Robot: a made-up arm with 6 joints. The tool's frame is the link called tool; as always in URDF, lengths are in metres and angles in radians. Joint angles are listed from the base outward. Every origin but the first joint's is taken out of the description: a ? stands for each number. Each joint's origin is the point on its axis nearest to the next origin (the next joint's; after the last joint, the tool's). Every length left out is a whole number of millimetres.
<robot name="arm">
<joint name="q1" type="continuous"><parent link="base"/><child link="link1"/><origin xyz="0 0 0.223" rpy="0 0 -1.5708"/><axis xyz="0 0 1"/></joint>
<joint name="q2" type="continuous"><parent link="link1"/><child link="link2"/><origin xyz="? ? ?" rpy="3.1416 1.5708 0"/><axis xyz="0 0 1"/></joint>
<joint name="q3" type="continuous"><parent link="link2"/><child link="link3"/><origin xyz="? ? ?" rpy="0 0 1.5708"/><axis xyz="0 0 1"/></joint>
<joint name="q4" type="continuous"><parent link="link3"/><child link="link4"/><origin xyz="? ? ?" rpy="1.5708 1.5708 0"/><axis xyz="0 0 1"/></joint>
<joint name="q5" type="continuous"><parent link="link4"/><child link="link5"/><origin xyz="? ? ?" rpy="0 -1.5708 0"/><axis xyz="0 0 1"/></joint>
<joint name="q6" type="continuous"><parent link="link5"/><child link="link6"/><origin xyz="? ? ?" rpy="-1.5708 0 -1.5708"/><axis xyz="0 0 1"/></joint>
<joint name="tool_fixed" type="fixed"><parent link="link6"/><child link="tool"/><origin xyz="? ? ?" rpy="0 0 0"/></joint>
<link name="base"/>
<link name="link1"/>
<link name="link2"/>
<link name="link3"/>
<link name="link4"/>
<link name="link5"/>
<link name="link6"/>
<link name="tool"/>
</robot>
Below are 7 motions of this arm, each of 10 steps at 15 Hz.
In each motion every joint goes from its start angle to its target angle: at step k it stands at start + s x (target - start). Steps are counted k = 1, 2, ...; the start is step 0. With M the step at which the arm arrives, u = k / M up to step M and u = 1 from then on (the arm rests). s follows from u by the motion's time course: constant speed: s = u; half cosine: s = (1 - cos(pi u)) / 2; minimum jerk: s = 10 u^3 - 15 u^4 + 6 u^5.
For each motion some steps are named. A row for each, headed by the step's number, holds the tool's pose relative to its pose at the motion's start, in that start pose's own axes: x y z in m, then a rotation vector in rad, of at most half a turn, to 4 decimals.
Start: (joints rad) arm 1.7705 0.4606 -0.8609 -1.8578 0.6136 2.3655
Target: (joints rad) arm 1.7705 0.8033 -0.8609 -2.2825 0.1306 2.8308
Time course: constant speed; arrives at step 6
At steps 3, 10:
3: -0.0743 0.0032 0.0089 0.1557 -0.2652 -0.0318
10: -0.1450 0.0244 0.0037 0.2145 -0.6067 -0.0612

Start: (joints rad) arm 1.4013 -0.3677 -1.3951 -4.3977 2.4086 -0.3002
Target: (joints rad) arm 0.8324 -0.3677 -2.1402 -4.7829 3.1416 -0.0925
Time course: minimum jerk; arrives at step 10
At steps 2, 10:
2: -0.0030 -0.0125 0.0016 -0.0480 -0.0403 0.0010
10: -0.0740 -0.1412 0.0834 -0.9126 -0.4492 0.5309

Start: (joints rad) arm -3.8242 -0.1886 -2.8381 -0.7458 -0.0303 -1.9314
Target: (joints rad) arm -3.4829 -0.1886 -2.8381 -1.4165 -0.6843 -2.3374
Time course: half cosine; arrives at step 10
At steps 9, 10:
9: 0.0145 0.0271 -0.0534 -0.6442 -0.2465 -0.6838
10: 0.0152 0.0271 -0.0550 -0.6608 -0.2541 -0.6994

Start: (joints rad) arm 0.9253 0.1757 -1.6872 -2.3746 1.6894 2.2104
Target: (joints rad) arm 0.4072 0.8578 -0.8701 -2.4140 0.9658 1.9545
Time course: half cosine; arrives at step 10
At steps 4, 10:
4: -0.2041 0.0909 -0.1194 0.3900 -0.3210 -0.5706
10: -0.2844 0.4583 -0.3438 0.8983 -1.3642 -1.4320

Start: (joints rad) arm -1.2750 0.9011 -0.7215 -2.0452 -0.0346 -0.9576
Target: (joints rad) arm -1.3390 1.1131 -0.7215 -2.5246 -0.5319 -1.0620
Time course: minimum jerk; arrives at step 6
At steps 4, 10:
4: 0.0677 -0.0143 0.0005 -0.3162 0.4400 -0.3752
10: 0.0834 -0.0212 -0.0034 -0.4051 0.5675 -0.4639

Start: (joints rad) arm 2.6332 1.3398 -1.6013 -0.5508 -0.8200 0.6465
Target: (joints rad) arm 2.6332 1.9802 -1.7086 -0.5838 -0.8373 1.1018
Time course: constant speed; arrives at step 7
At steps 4, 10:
4: -0.1685 0.0376 -0.0085 -0.0863 -0.2650 0.3647
10: -0.2926 0.0505 -0.0494 -0.1953 -0.4511 0.6355

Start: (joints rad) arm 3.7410 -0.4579 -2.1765 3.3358 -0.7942 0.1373
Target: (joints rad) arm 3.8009 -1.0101 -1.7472 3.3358 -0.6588 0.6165
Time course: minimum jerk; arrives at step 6
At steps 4, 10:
4: -0.0050 0.0176 -0.1162 -0.1190 -0.1702 0.3821
10: 0.0001 0.0185 -0.1457 -0.1616 -0.2086 0.4843

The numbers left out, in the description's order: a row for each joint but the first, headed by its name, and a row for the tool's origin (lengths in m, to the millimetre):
q2: 0 0 0
q3: -0.234 -0.044 0
q4: -0.068 -0.302 0
q5: 0 0 0
q6: 0.075 -0.059 0
tool: 0 0 0

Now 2 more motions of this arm.
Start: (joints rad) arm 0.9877 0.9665 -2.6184 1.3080 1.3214 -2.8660
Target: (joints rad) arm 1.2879 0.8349 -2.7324 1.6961 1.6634 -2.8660
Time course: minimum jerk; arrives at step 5
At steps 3, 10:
3: 0.1192 0.0975 0.0779 -0.1979 0.4826 -0.1525
10: 0.1844 0.1360 0.0973 -0.2849 0.7184 -0.2330

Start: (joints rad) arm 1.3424 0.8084 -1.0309 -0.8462 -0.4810 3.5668
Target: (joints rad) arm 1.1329 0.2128 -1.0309 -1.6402 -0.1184 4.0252
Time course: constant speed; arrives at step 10
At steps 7, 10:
7: -0.0758 -0.0434 -0.1143 0.2615 -0.0288 -0.2090
10: -0.0943 -0.0628 -0.1726 0.4637 -0.0482 -0.2893

